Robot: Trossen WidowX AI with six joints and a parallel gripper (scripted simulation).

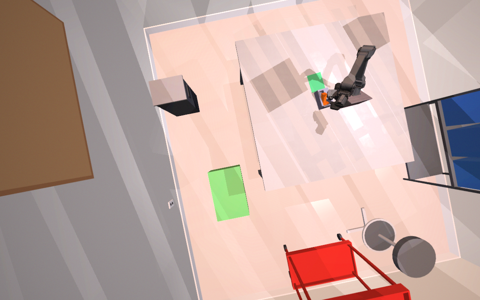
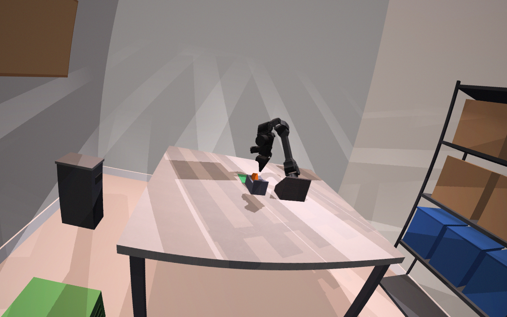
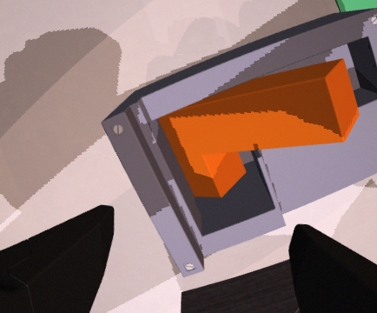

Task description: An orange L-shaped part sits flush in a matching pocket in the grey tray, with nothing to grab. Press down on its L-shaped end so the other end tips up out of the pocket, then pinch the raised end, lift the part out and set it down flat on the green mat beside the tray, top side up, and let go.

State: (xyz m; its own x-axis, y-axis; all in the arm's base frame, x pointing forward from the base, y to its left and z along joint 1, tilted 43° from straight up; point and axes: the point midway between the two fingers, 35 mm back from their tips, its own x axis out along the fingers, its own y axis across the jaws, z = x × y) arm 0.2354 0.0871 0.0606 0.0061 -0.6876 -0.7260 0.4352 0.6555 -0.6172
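The orange L-shaped part is 100 mm below my gripper tip, 20 mm to the right of it and 10 mm behind it. Round my gripper tip: green mat: 200 mm to the right, 160 mm below; tray: 150 mm below, 40 mm to the right, 10 mm behind.
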